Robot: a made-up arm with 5 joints.
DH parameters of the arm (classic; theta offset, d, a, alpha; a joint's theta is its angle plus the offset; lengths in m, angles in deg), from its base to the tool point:
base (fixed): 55.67 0 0.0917 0
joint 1: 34.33 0.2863 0.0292 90
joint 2: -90 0.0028 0.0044 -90
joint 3: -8.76 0.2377 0.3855 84
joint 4: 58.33 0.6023 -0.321 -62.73
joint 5: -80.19 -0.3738 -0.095 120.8
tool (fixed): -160.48 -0.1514 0 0
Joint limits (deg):
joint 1: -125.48..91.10
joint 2: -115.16..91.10
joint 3: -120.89..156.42
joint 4: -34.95..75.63
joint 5: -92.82..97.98
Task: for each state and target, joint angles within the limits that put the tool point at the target. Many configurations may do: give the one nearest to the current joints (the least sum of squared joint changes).
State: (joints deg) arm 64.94 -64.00 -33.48 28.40 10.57
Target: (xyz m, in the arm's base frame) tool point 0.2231 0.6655 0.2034
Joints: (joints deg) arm 84.42 -54.53 -29.61 12.96 13.38
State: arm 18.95 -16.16 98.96 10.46 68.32
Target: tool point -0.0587 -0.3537 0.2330
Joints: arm 26.15 -59.91 107.52 -14.92 70.25
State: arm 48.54 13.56 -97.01 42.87 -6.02
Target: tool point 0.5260 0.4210 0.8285
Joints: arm 35.50 23.42 -91.10 52.89 -16.85
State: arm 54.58 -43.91 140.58 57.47 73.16
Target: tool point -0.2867 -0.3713 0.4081
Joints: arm 47.15 -44.60 143.70 8.89 63.64
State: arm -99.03 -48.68 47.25 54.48 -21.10
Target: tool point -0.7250 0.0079 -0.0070
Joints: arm -90.50 -86.33 37.29 55.47 -40.00
